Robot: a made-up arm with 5 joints. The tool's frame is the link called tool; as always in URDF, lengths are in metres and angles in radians.
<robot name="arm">
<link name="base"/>
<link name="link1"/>
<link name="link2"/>
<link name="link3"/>
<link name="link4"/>
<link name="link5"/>
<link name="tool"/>
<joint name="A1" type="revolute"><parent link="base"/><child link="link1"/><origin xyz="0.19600 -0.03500 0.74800"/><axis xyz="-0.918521 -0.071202 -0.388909"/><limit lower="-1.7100" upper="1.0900"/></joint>
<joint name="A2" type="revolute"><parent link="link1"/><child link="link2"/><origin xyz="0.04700 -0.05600 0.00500"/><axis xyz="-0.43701 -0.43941 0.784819"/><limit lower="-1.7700" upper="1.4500"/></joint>
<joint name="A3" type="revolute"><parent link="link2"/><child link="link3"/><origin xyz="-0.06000 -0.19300 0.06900"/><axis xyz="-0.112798 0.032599 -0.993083"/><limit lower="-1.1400" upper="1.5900"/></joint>
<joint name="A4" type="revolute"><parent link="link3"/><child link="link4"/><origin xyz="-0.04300 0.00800 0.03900"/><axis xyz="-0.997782 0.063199 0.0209"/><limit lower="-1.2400" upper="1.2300"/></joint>
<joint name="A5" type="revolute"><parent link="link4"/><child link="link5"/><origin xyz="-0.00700 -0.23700 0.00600"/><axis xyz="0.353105 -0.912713 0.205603"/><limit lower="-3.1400" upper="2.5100"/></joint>
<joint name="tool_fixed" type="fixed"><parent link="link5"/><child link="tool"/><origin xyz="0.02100 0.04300 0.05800" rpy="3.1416 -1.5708 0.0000"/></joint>
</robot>
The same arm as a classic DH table. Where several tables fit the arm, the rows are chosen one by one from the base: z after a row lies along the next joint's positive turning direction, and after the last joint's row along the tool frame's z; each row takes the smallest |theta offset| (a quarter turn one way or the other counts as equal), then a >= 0, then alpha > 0; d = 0 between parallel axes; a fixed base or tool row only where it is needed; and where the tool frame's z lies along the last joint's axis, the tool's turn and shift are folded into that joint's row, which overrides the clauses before.
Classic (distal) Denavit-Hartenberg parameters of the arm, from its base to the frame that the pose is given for. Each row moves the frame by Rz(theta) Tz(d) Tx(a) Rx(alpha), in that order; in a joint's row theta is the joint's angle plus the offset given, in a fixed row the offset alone. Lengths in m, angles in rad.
base (fixed): a 0.0500; alpha 1.9702; d 0.6666; theta0 -1.4934
A1: a 0.0592; alpha -1.4430; d -0.2520; theta0 -0.4199
A2: a 0.1075; alpha 2.4105; d 0.2703; theta0 0.4962
A3: a -0.0062; alpha -1.4768; d 0.0851; theta0 0.7319
A4: a 0.0495; alpha -1.9885; d 0.1428; theta0 -1.3088
A5: a -0.0660; alpha -1.2099; d 0.2224; theta0 0.0375
tool (fixed): a 0.0000; alpha 0.0000; d 0.0320; theta0 -2.9200
Joint limits (rad, base to tool): -1.7100..1.0900 -1.7700..1.4500 -1.1400..1.5900 -1.2400..1.2300 -3.1400..2.5100

